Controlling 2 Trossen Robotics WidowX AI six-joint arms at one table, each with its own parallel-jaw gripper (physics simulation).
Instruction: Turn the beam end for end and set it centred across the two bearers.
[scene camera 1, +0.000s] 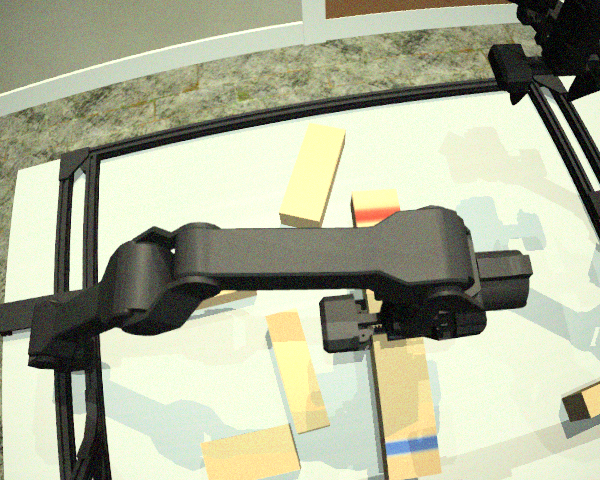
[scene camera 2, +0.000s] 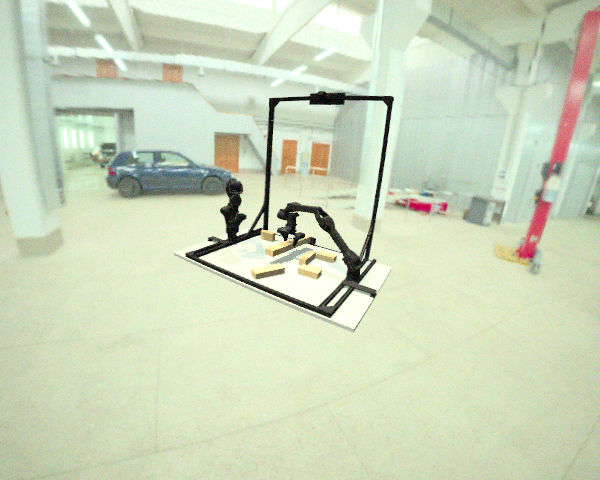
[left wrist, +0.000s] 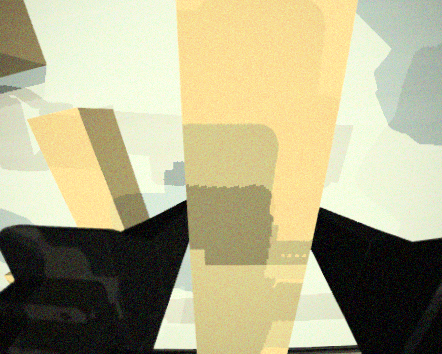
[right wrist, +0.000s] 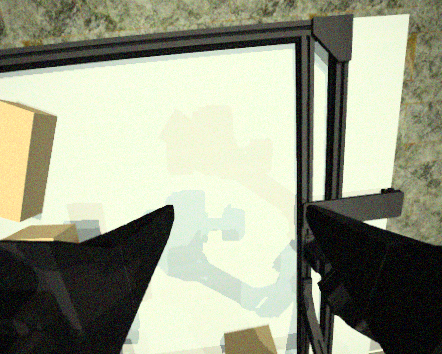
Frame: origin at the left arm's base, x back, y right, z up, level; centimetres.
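Where they show: left gripper, fingertip midpoint: (scene camera 1: 393, 334) (scene camera 2: 289, 245) (left wrist: 246, 206); right gripper, fingertip midpoint: (scene camera 1: 540, 100) (scene camera 2: 231, 227) (right wrist: 239, 211); left arm's base, origin of the base link: (scene camera 1: 74, 350) (scene camera 2: 352, 278); right arm's base, origin of the base link: (scene camera 2: 232, 240).
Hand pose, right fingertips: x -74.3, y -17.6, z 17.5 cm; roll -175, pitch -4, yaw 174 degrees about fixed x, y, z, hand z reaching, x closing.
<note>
Each offset is from my right fingertips to the centre of the thing.
The beam {dx +27.8, dy +23.7, dz -11.2 cm} (scene camera 1: 404, 381) (scene camera 2: 279, 248) (left wrist: 255, 70) is a long tan plank with a red band at its far end and a blue band at its near end. My left gripper (scene camera 1: 389, 320) (scene camera 2: 291, 236) (left wrist: 246, 206) reaches out over its middle. Its fingers press on both long sides of the beam, so it is shut on it. My right gripper (right wrist: 239, 211) is open and empty, held back near the frame corner, far from the beam. The left arm hides the beam's middle in scene camera 1.
Several tan blocks lie around the beam: a pale one {dx +32.6, dy -4.6, dz -17.5 cm} (scene camera 1: 312, 176) at the back, a narrow one {dx +40.9, dy +25.8, dz -17.2 cm} (scene camera 1: 296, 371) (left wrist: 79, 168) just left of the beam, and one {dx +49.1, dy +36.4, dz -17.5 cm} (scene camera 1: 250, 452) at the front. The black frame (scene camera 1: 250, 119) (right wrist: 304, 123) borders the white table.
</note>
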